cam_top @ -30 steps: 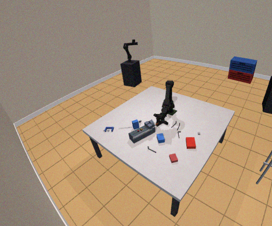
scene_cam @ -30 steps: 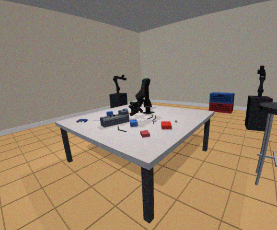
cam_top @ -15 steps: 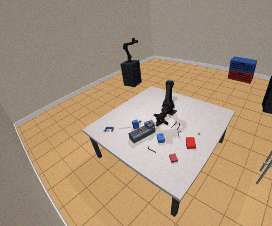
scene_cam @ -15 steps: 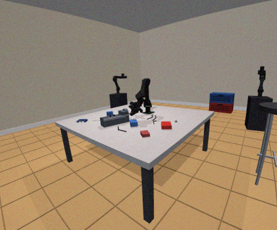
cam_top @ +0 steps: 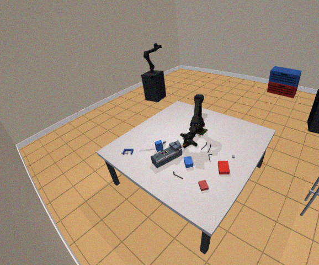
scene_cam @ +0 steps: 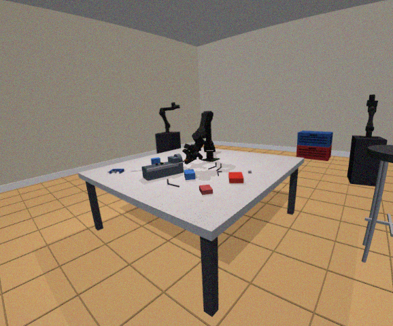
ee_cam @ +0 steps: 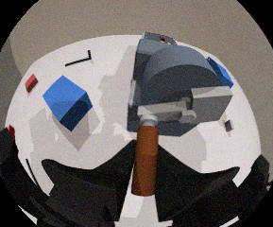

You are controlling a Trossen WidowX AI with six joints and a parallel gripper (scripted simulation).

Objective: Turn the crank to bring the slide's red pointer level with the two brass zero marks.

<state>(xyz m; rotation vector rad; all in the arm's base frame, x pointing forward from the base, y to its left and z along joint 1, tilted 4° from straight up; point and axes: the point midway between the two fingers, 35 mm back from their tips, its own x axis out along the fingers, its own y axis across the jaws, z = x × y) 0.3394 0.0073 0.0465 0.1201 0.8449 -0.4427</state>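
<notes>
Now: gripper tip 2 cm below the brown crank handle, 2 cm past it and 1 cm to the right of it. Round my gripper tip: red pointer 17 cm ahead, 11 cm to the right, 3 cm above.
</notes>
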